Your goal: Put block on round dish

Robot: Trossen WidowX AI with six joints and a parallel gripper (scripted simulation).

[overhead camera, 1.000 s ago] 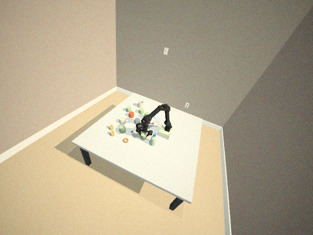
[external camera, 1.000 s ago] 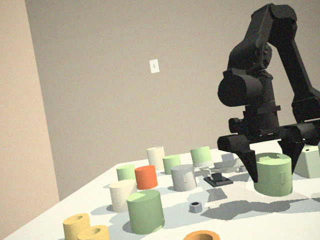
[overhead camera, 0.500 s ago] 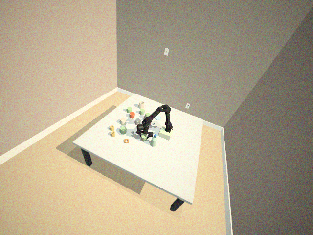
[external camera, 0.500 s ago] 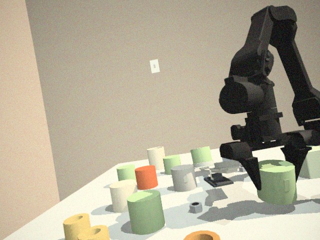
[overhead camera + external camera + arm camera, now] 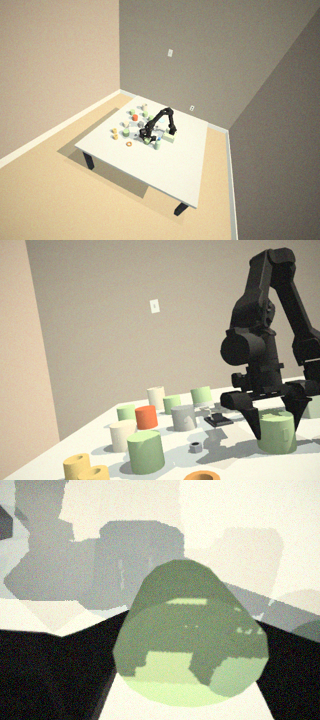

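Right now the small grey-blue block is 6 cm ahead of my gripper tip, 11 cm to the right of it and 6 cm above it. Round my gripper tip: cream cylinder: 36 cm ahead, 9 cm to the right, 1 cm above; then balance: 10 cm ahead, 23 cm to the right, 1 cm above; then grey cylinder: 19 cm ahead, 19 cm to the right, 1 cm above.
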